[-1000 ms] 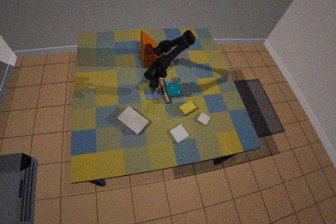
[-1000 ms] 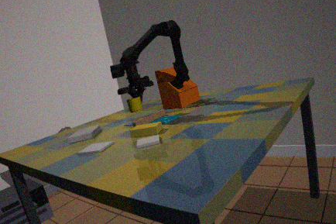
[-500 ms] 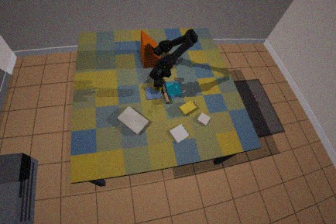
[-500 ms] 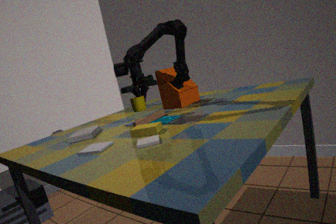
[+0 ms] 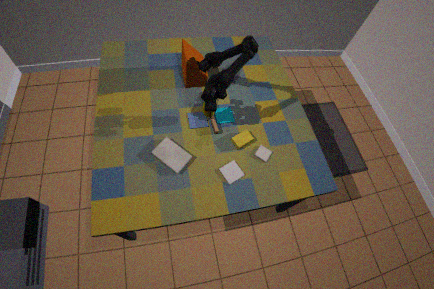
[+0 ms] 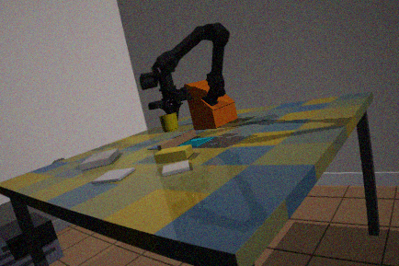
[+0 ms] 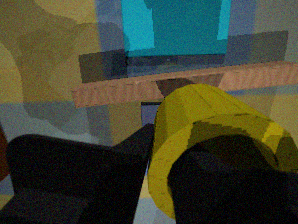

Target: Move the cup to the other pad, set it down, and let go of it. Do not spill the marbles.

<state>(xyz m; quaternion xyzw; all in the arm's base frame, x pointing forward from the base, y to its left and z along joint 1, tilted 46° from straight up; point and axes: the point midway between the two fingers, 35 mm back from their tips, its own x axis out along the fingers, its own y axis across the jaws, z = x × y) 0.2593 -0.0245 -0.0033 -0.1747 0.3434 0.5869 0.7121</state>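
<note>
Now: gripper tip 100 mm to the right of the cyan pad, 100 mm above it and 30 mm short of it. Also, from my gripper tip: yellow cup (20 mm ahead, 10 mm to the right); wooden stick (80 mm below, 30 mm ahead, 10 mm to the left); blue pad (100 mm below, 70 mm to the right, 30 mm ahead).
</note>
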